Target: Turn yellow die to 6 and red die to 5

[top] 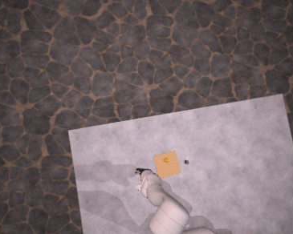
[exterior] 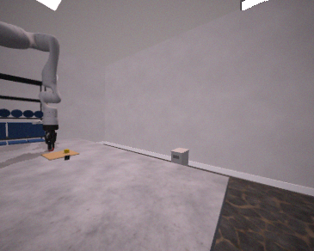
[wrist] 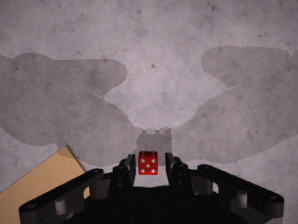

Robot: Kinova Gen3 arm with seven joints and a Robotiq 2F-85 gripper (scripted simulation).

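Now: hand 2 cm above the red die. Also, from my hand: tan mat (14 cm to the right, 2 cm below); then yellow die (3 cm ahead, 14 cm to the right, 1 cm below); then black die (1 cm behind, 26 cm to the right, 2 cm below).
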